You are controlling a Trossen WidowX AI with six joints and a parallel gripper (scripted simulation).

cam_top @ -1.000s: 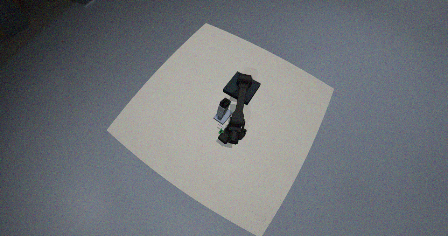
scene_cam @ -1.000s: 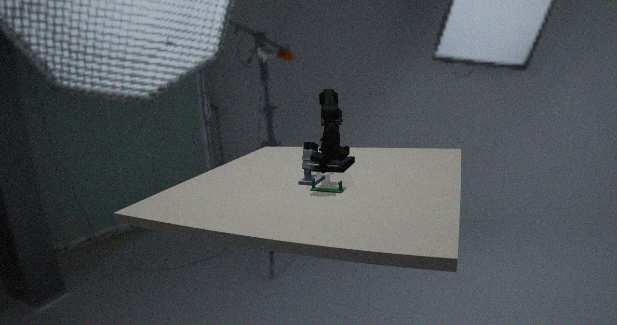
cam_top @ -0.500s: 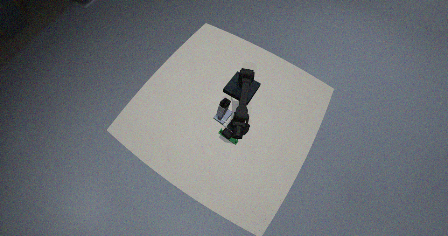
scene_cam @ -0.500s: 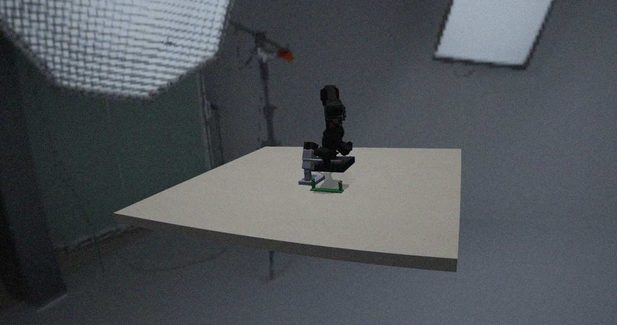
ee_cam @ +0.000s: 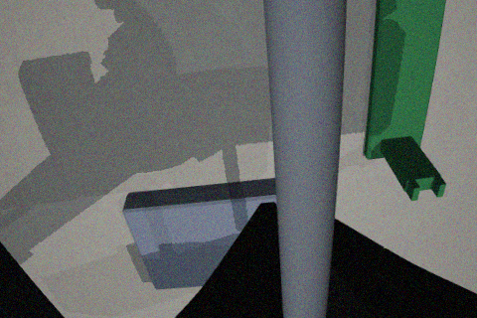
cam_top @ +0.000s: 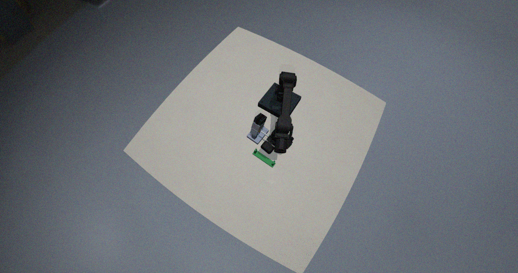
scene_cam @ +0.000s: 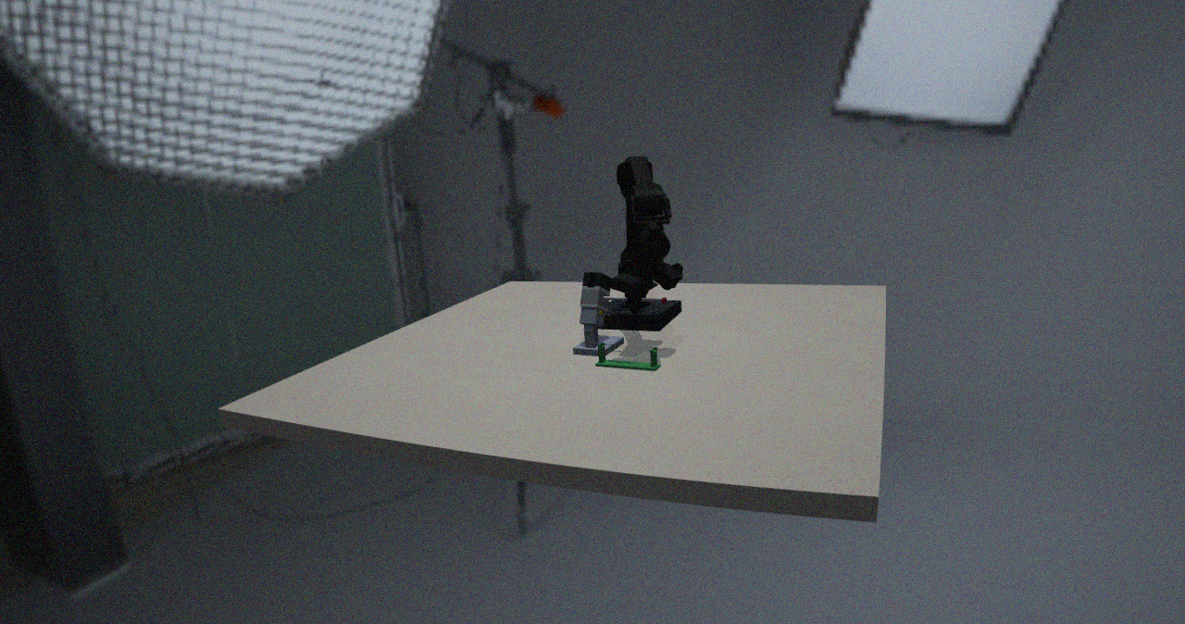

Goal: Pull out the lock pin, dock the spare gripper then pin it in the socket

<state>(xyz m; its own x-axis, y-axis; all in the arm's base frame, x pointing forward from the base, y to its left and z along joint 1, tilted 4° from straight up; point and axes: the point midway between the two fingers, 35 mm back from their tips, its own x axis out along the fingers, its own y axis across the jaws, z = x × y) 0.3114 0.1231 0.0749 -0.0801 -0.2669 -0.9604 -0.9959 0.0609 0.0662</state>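
Right now my gripper tip is 2 cm past the grey mount, 11 cm to the left of it and 5 cm above it. The rest, counted from my gripper tip: green rack: 8 cm ahead, 1 cm to the left, 7 cm below; then spare gripper: 3 cm behind, 11 cm to the right, 2 cm above.
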